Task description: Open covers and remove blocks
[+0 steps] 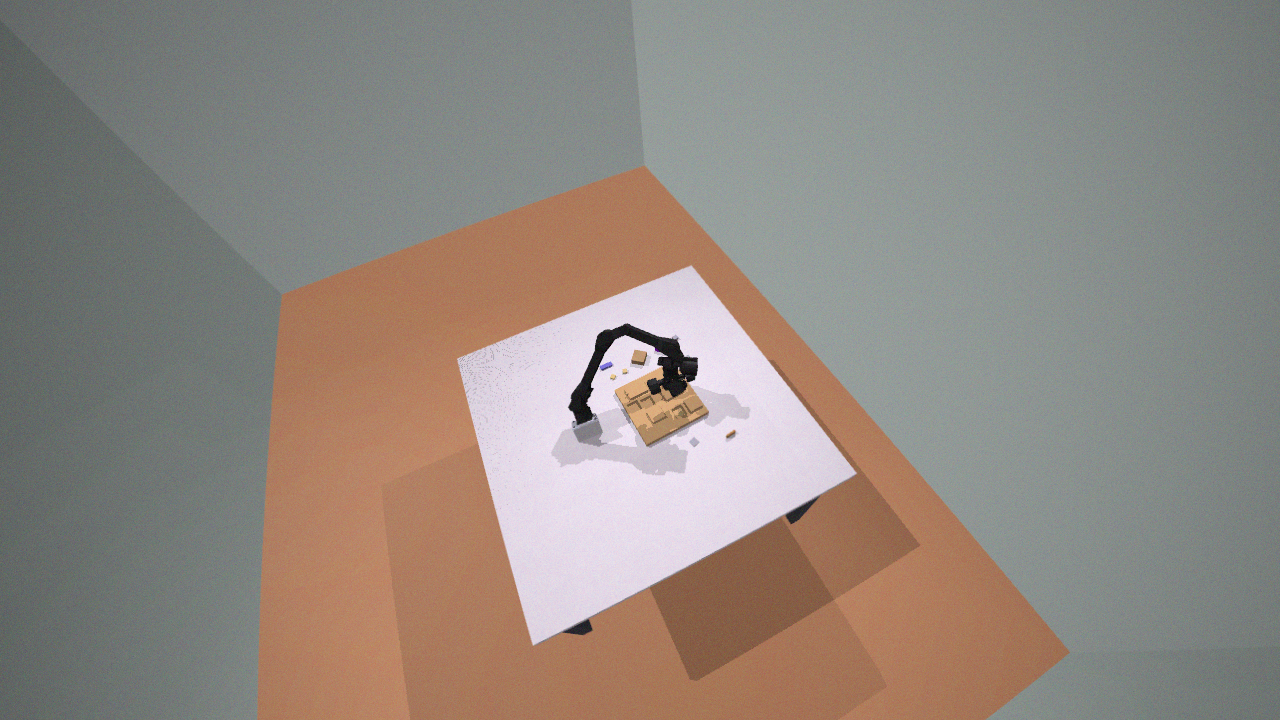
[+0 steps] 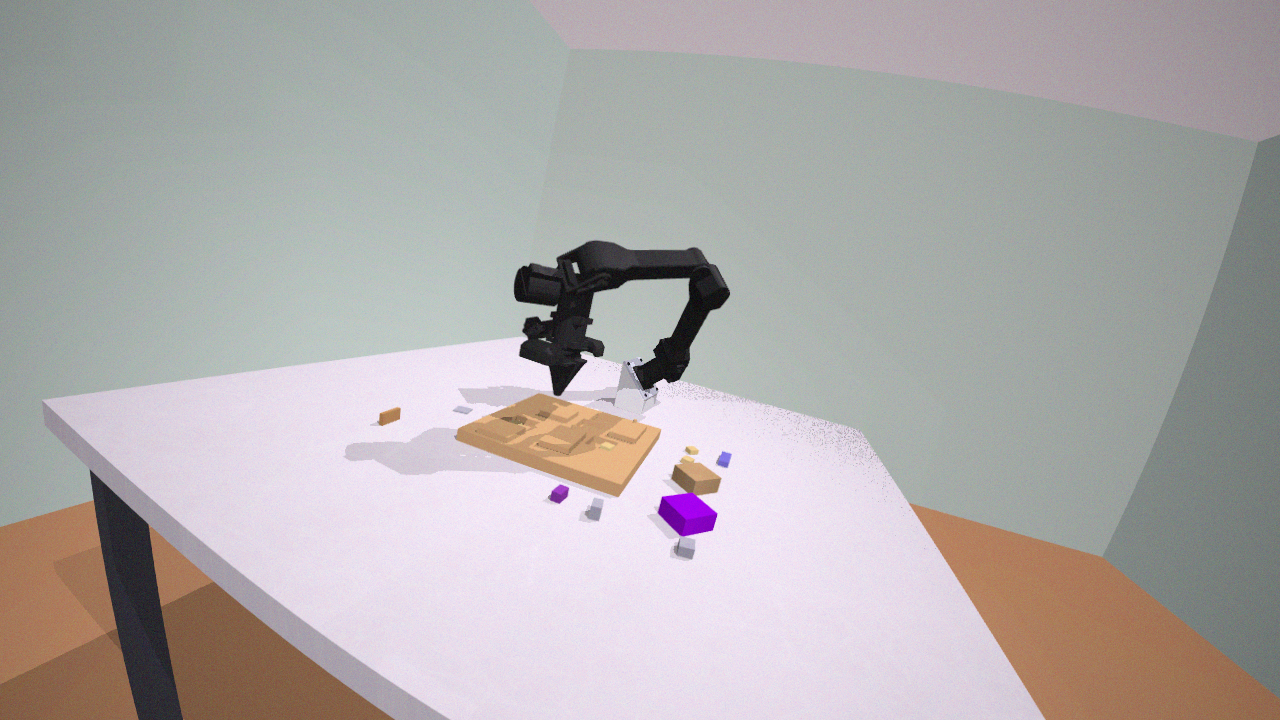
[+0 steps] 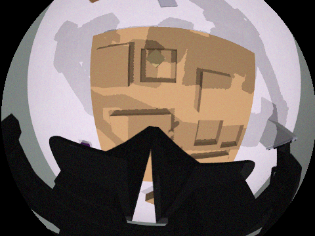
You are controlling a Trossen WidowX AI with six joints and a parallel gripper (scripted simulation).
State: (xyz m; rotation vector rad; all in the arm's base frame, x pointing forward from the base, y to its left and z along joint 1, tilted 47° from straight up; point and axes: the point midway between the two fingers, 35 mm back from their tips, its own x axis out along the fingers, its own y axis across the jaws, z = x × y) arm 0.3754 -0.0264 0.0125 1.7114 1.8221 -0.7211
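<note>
Right now the grey tile is 2 cm ahead of my gripper tip, 20 cm to the right of it and 9 cm below it. The rest, counted from my gripper tip: large purple block: 7 cm ahead, 29 cm to the left, 8 cm below; small purple cube: 14 cm ahead, 12 cm to the left, 9 cm below; brown box: 6 cm behind, 27 cm to the left, 8 cm below.
</note>
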